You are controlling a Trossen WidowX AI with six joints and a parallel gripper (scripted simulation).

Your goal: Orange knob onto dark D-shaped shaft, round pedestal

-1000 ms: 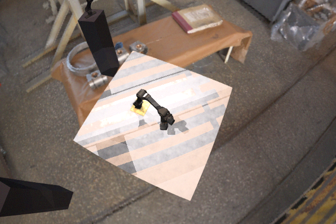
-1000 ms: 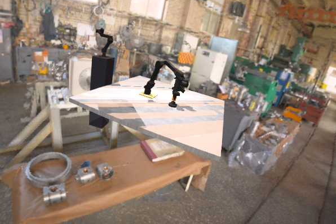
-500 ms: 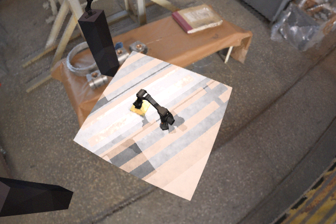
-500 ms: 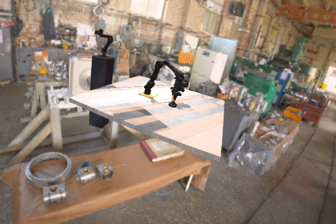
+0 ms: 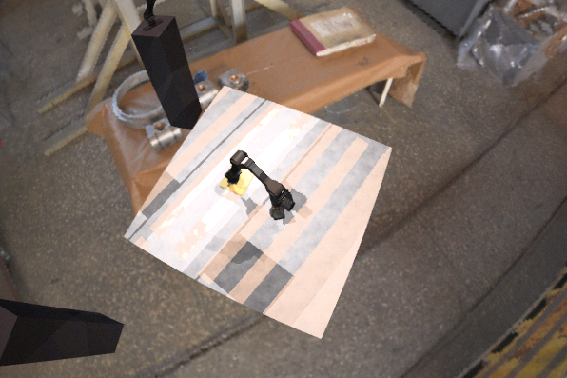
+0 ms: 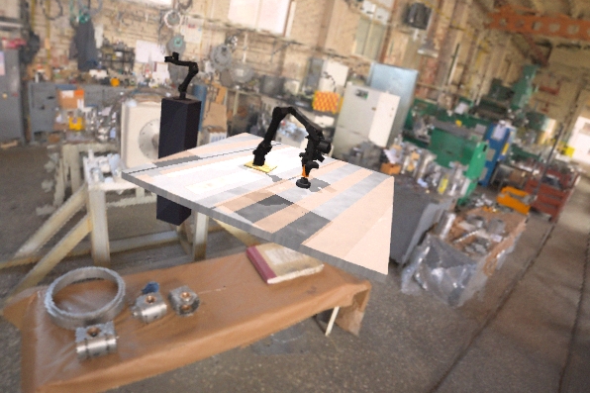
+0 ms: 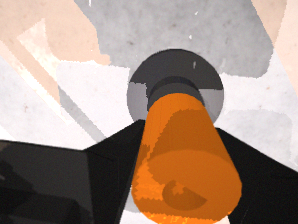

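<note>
The orange knob lies 20 mm above my gripper tip. From my gripper tip the other things lie so: D-shaped shaft 40 mm below.
</note>
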